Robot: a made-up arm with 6 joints.
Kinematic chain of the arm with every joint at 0, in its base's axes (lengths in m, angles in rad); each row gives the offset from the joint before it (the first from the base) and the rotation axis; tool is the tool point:
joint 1: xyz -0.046 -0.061 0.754 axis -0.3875 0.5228 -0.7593
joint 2: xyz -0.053 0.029 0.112 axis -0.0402 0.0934 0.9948
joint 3: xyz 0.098 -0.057 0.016 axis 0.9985 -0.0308 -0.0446
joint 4: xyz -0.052 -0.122 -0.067 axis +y
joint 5: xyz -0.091 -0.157 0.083 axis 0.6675 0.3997 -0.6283
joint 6: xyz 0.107 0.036 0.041 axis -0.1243 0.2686 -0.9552
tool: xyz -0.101 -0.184 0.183
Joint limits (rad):
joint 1: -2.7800..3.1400
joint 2: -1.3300..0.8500
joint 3: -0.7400..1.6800
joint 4: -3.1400..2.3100
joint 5: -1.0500..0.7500
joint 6: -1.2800..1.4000
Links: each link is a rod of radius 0.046 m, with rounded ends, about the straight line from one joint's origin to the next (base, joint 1, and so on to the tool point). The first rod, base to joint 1, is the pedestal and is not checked.
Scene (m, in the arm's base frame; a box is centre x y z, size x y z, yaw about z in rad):
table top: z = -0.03
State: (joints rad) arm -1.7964 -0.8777 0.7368 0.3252 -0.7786 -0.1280
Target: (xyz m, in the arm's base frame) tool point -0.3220 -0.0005 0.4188
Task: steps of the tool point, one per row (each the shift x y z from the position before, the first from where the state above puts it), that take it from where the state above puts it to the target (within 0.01 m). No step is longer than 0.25 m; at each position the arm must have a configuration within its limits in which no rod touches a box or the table.
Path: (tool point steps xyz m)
1: -0.1679 0.0121 -0.1196
2: -0.1837 0.0773 -0.0558
3: -0.1533 0.1348 0.0148
4: -0.0828 0.1672 0.0763

